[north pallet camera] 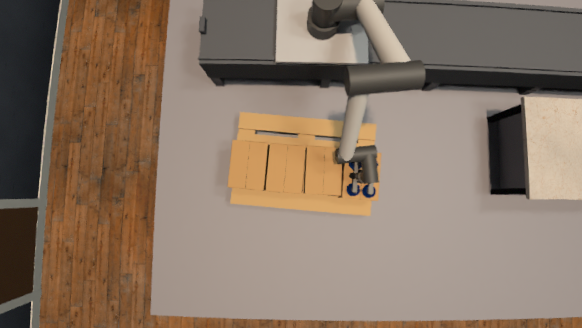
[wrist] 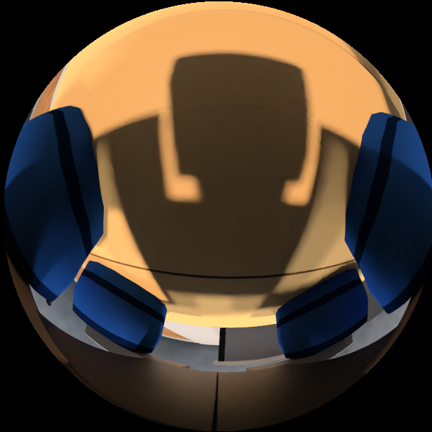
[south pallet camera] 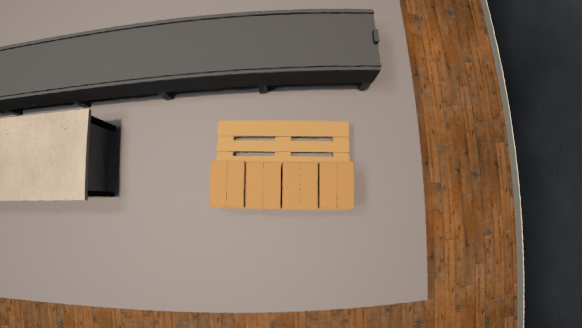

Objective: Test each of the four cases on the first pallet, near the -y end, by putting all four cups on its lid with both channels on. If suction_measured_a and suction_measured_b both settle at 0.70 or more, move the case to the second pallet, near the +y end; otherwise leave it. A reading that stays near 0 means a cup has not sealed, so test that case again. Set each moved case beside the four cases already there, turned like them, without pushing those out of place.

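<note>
In the north pallet camera view my vacuum head [north pallet camera: 361, 178] [wrist: 222, 225] is over the rightmost case [north pallet camera: 347, 179] [wrist: 225, 30]. Its blue cups appear to rest on the lid; whether they are sealed does not show. Three more cases [north pallet camera: 247, 165] [north pallet camera: 286, 169] [north pallet camera: 323, 170] stand beside it in a row on the first pallet [north pallet camera: 300, 201], with narrow gaps. In the south pallet camera view a row of cases [south pallet camera: 227, 184] [south pallet camera: 336, 185] stands along the lower side of the second pallet [south pallet camera: 283, 128], long sides together. The suction readings do not show.
The long dark floor rail [north pallet camera: 475, 35] [south pallet camera: 200, 55] runs behind both pallets. A pale-topped table [north pallet camera: 555, 150] [south pallet camera: 40, 155] stands between them. Bare slats show on the second pallet's side towards the rail. My arm's forearm [north pallet camera: 353, 122] crosses the first pallet's rail-side edge.
</note>
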